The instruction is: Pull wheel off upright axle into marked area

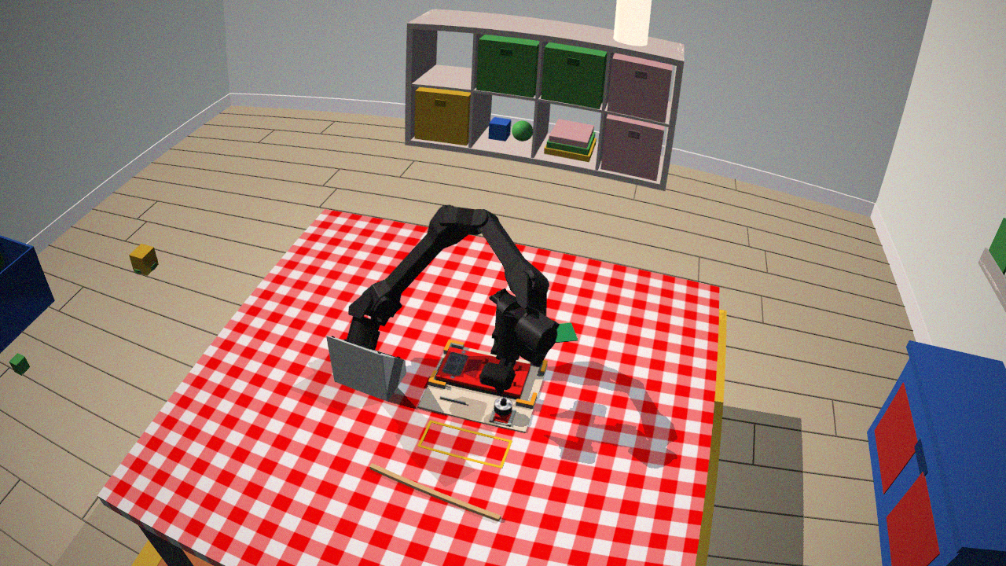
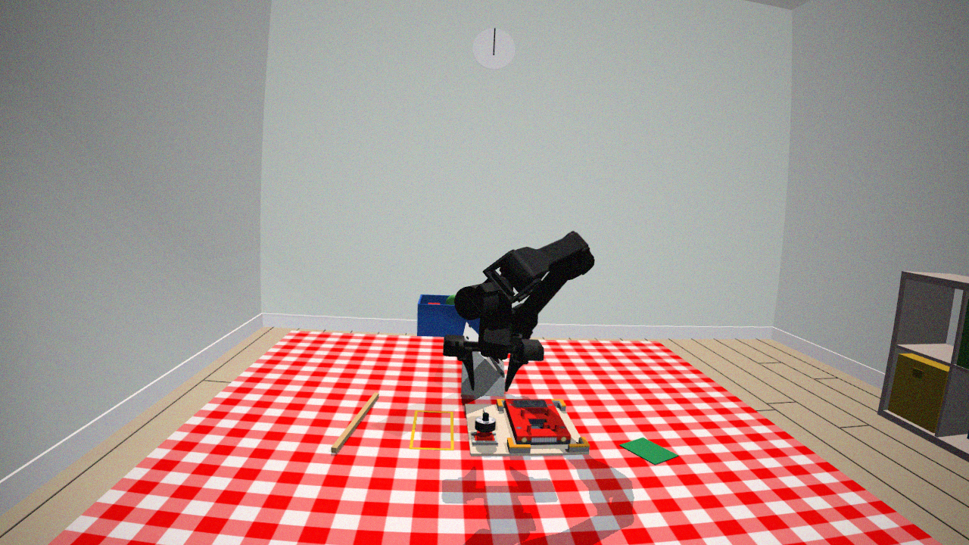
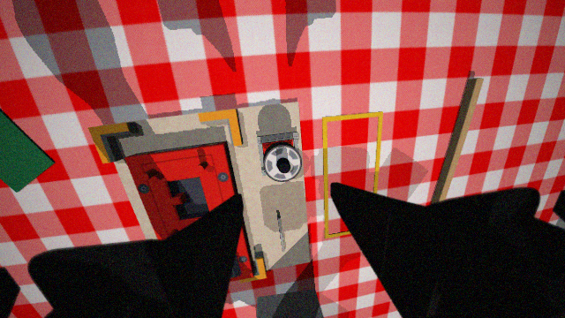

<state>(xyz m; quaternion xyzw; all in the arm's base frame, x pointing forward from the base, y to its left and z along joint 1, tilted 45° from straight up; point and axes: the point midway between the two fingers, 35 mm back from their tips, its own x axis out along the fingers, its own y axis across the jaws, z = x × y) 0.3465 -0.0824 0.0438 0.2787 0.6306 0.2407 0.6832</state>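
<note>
Now: gripper tip 7 cm above the black wheel. From my gripper tip the other things lie so: green flat piece: 6 cm ahead, 32 cm to the left, 11 cm below; thin wooden stick: 8 cm behind, 27 cm to the right, 10 cm below.
</note>
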